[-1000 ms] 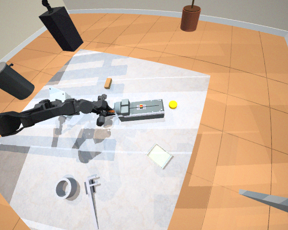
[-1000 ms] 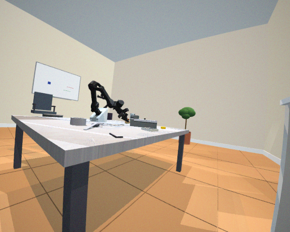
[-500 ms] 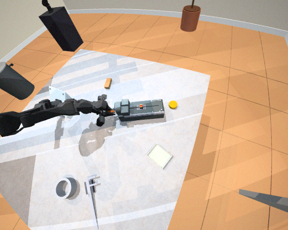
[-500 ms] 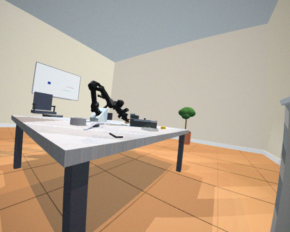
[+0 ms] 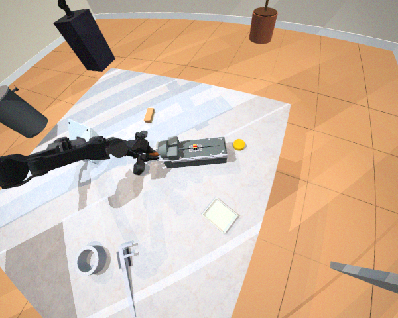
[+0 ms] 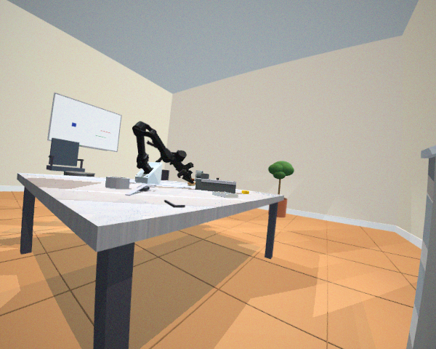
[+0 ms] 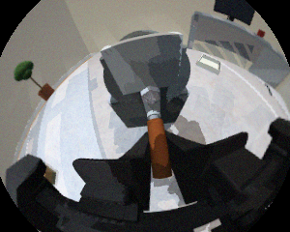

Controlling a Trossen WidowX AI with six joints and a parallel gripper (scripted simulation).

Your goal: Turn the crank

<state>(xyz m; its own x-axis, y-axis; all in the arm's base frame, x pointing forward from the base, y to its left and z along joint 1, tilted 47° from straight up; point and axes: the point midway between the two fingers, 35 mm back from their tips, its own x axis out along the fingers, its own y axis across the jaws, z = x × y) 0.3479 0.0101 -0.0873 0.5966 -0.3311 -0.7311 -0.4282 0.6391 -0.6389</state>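
The orange-brown crank handle lies 20 mm behind my gripper tip, 20 mm above it and 10 mm to the right of it. The rest, counted from my gripper tip: tan block 210 mm to the left, 190 mm behind, 20 mm below; pale square tile 320 mm ahead, 140 mm to the right, 30 mm below; red pointer 150 mm ahead, 70 mm to the left, 50 mm above.
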